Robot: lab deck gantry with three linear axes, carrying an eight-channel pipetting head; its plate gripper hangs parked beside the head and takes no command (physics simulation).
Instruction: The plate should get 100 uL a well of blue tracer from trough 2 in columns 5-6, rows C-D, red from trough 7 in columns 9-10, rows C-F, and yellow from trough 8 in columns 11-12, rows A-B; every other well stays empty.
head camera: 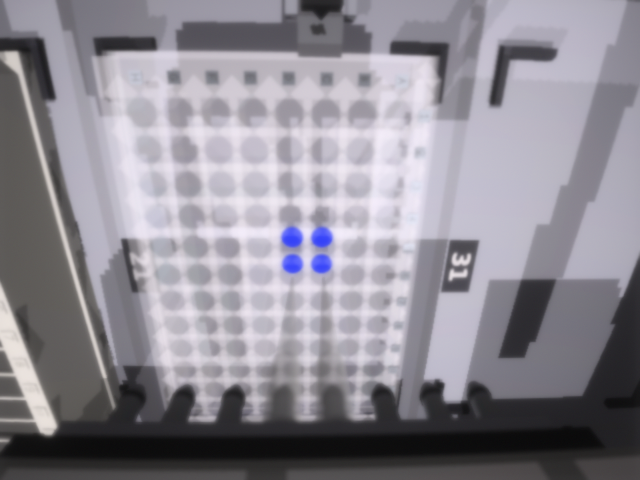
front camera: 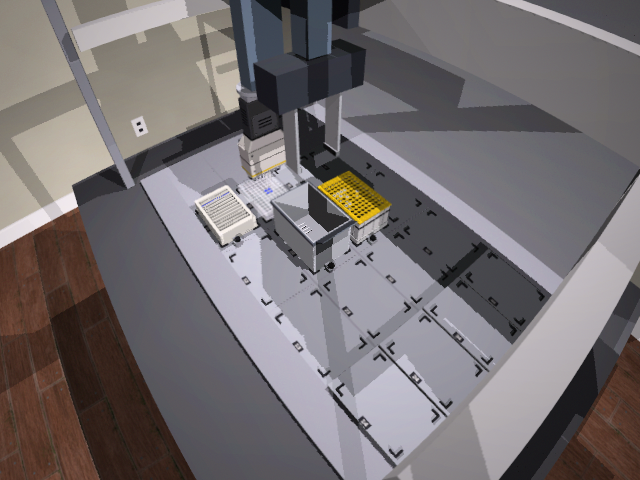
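The clear plate (front camera: 252,187) (head camera: 117,170) lies under the pipetting head (front camera: 262,150). In the head view four wells are blue, in columns 5-6, rows C-D; no red or yellow shows in the plate. Two middle channels carry pale, blurred tips (head camera: 282,377) (head camera: 330,377) that reach over the plate, with no colour visible in them. The trough reservoir (front camera: 251,225) (head camera: 49,422) stands beside the plate; a blue strip shows near its far end in the front view, and red and yellow liquid cannot be made out. The plate gripper (front camera: 316,161) hangs parked with its fingers apart, empty.
A deep grey open bin (front camera: 294,231) stands in front of the plate. A yellow tip rack (front camera: 379,205) stands right of the bin, with some holes looking pale and others dark. Black corner brackets mark the deck positions; a label 31 (head camera: 459,265) lies beside the plate.
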